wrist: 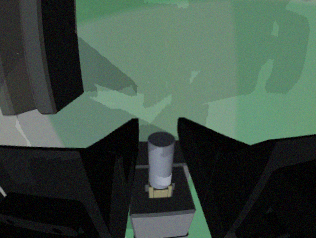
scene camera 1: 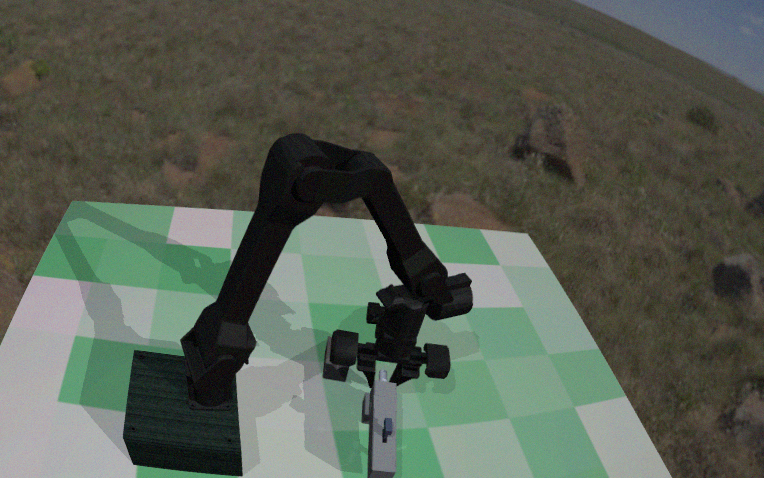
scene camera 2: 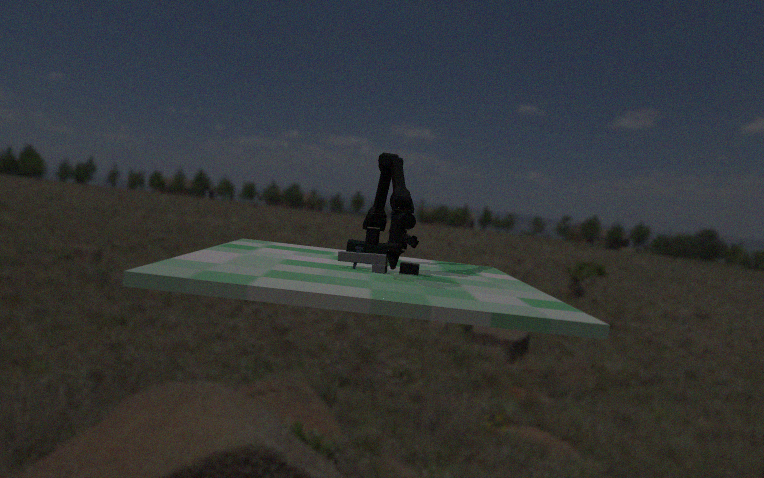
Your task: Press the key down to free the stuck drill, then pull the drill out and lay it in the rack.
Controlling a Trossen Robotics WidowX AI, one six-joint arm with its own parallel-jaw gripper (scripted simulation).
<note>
The pictures show: the gripper and a drill.
The gripper is seen too in the wrist view and in scene camera 2.
</note>
